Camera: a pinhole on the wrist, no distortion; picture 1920 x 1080 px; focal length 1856.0 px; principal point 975.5 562.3 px. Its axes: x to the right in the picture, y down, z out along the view. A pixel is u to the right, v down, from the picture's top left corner.
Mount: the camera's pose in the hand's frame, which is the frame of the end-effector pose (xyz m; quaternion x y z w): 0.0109 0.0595 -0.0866 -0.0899 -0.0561 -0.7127 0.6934
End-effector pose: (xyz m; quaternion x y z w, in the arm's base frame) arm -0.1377 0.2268 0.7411 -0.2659 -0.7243 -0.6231 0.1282
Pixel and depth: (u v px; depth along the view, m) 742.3 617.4 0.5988
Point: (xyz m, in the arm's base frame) 0.0216 0.7297 0.8932
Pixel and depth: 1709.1 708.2 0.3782
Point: -0.1443 0.5421 0.7020
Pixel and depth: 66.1 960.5 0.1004
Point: -0.1000 0.2464 0.8673
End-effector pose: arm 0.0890 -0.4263 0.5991 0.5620 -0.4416 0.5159 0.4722
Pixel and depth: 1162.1 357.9 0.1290
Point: 0.0237 -0.4806 0.6066
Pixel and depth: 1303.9 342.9 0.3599
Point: 0.0624 -0.7144 0.5836
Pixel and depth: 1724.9 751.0 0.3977
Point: 0.1658 -0.7529 0.6581
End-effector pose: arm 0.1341 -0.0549 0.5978 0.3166 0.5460 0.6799 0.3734
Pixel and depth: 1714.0 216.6 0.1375
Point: 0.1836 -0.0364 0.6440
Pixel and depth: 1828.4 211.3 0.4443
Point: 0.5002 0.1030 0.6309
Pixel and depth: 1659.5 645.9 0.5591
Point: 0.5278 0.2532 0.6732
